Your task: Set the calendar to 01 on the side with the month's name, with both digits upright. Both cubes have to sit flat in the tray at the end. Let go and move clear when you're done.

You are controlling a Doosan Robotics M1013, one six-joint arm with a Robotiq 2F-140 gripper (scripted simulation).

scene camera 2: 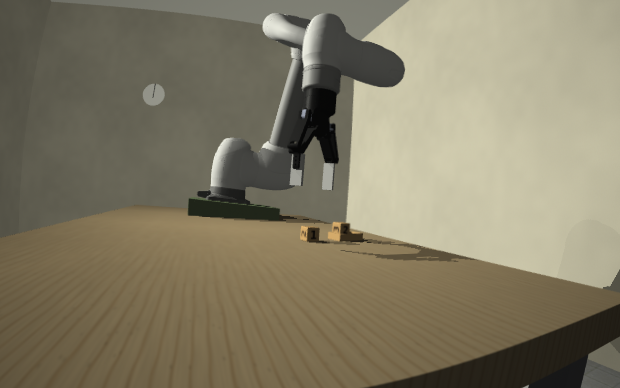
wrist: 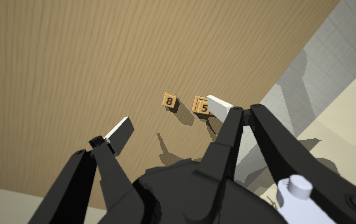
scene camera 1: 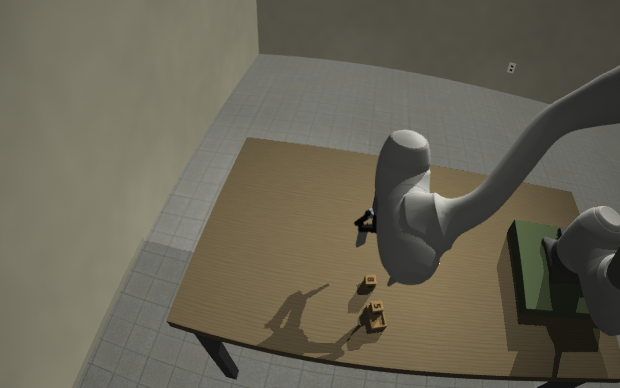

Path:
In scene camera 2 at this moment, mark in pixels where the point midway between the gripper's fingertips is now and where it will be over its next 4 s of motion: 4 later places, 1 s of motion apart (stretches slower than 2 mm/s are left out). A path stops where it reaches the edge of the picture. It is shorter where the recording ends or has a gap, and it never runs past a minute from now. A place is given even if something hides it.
The gripper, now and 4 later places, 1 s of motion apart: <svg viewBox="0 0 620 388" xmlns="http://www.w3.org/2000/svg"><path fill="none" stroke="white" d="M313 187L312 189L312 201L311 217L310 221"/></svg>

